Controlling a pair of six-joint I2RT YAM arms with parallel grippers.
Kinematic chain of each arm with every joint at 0, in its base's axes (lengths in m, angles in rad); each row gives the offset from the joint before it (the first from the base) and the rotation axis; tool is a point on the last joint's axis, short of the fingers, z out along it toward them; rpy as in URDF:
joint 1: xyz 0 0 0.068 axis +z
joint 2: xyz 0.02 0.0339 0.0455 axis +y
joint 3: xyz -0.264 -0.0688 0 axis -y
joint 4: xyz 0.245 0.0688 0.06 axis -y
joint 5: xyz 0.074 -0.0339 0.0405 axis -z
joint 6: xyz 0.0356 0 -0.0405 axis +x
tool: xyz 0 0 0 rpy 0 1.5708 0
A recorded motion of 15 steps. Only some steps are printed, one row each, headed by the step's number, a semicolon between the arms.
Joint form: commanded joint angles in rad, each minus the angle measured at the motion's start. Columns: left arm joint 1, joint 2, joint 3, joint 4, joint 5, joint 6; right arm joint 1, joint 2, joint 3, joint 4, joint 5, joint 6.
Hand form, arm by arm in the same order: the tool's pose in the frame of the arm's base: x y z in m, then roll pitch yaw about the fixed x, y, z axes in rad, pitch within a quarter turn. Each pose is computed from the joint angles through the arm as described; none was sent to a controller.
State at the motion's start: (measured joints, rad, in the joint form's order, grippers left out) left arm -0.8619 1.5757 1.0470 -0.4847 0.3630 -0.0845; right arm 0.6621 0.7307 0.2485 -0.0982 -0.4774 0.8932
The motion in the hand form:
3: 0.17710 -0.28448 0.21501 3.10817 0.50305 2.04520; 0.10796 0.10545 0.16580 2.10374 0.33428 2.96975
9: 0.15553 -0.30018 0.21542 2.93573 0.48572 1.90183; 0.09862 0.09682 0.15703 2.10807 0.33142 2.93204
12: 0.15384 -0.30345 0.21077 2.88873 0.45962 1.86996; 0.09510 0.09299 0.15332 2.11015 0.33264 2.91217
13: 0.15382 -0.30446 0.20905 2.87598 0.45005 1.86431; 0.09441 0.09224 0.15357 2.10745 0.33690 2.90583
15: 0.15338 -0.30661 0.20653 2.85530 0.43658 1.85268; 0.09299 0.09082 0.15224 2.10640 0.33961 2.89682
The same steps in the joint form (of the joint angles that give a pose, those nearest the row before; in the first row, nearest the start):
3: -0.1514 0.0659 0.0903 -0.0777 -0.3563 0.1573; 0.0048 -0.0472 -0.0352 0.0005 0.0087 0.0136
9: -0.2459 0.0768 0.1019 -0.0764 -0.5060 0.2024; 0.0053 -0.1504 -0.0857 -0.0472 0.0425 0.0368
12: -0.2588 0.0951 0.1057 -0.0785 -0.5468 0.2220; 0.0032 -0.1983 -0.1059 -0.0721 0.0592 0.0455
13: -0.2614 0.1025 0.1080 -0.0804 -0.5593 0.2257; 0.0033 -0.2118 -0.1078 -0.0784 0.0649 0.0471
15: -0.2673 0.1147 0.1126 -0.0818 -0.5790 0.2326; 0.0036 -0.2332 -0.1159 -0.0877 0.0733 0.0508

